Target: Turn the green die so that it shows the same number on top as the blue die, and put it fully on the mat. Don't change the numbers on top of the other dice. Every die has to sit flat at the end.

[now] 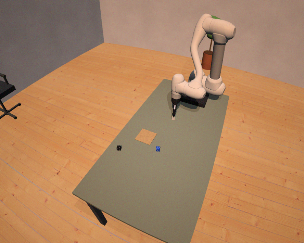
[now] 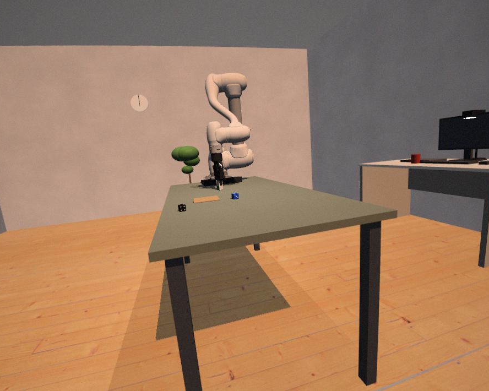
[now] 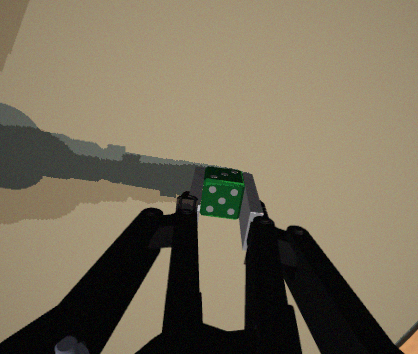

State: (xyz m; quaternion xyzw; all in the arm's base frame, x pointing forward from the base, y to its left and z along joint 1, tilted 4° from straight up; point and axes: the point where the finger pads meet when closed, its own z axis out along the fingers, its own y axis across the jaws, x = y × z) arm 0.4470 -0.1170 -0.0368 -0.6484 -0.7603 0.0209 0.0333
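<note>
Right now the tan mat is 30 cm ahead of my hand, 16 cm to the right of it and 3 cm below it. Also, from my hand: green die: 2 cm below; black die: 51 cm ahead, 32 cm to the right, 2 cm below; blue die: 41 cm ahead, 2 cm to the right, 2 cm below.
</note>
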